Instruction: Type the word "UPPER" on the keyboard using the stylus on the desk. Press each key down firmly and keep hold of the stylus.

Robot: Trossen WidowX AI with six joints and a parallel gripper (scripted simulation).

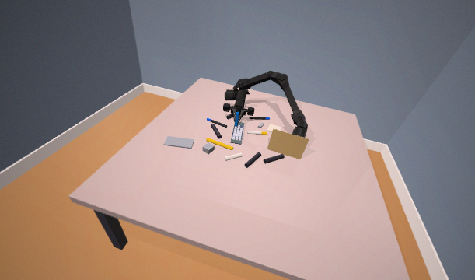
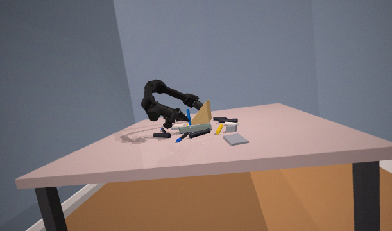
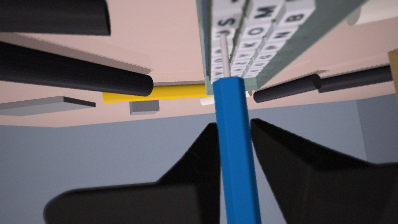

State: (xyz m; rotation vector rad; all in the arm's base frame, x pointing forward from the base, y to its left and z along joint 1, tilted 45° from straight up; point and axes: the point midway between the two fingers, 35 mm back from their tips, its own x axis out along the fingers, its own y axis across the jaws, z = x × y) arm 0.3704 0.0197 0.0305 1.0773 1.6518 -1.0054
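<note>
Now: the yellow pen 17 cm to the left of my gripper tip, 6 cm below it and 2 cm ahead of it. From my gripper tip the other things lie so: white cylinder: 22 cm to the left, 9 cm behind, 6 cm below; stylus: 1 cm below; grey cube: 24 cm to the left, 5 cm below, 5 cm ahead.
</note>
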